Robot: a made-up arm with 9 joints. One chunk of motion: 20 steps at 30 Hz.
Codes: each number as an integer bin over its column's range. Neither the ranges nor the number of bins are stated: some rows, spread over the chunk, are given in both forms.
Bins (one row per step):
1: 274 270 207 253 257 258
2: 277 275 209 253 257 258
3: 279 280 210 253 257 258
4: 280 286 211 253 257 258
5: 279 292 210 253 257 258
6: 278 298 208 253 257 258
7: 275 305 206 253 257 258
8: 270 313 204 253 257 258
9: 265 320 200 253 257 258
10: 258 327 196 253 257 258
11: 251 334 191 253 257 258
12: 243 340 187 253 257 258
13: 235 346 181 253 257 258
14: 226 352 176 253 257 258
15: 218 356 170 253 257 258
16: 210 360 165 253 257 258
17: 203 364 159 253 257 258
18: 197 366 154 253 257 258
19: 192 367 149 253 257 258
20: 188 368 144 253 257 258
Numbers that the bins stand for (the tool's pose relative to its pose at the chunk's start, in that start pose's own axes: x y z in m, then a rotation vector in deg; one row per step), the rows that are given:
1: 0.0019 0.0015 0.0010 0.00 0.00 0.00
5: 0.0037 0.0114 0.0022 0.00 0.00 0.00
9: -0.0015 0.0240 -0.0017 0.00 0.00 0.00
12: -0.0096 0.0330 -0.0068 0.00 0.00 0.00
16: -0.0219 0.0420 -0.0154 0.00 0.00 0.00
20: -0.0301 0.0456 -0.0236 0.00 0.00 0.00
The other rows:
2: 0.0030 0.0038 0.0018 0.00 0.00 0.00
3: 0.0037 0.0060 0.0022 0.00 0.00 0.00
4: 0.0041 0.0087 0.0026 0.00 0.00 0.00
6: 0.0034 0.0141 0.0014 0.00 0.00 0.00
7: 0.0023 0.0173 0.0006 0.00 0.00 0.00
8: 0.0004 0.0209 -0.0002 0.00 0.00 0.00
10: -0.0041 0.0272 -0.0033 0.00 0.00 0.00
11: -0.0067 0.0303 -0.0052 0.00 0.00 0.00
13: -0.0126 0.0357 -0.0092 0.00 0.00 0.00
14: -0.0160 0.0384 -0.0111 0.00 0.00 0.00
15: -0.0189 0.0402 -0.0135 0.00 0.00 0.00
17: -0.0245 0.0438 -0.0178 0.00 0.00 0.00
18: -0.0268 0.0447 -0.0197 0.00 0.00 0.00
19: -0.0286 0.0452 -0.0217 0.00 0.00 0.00

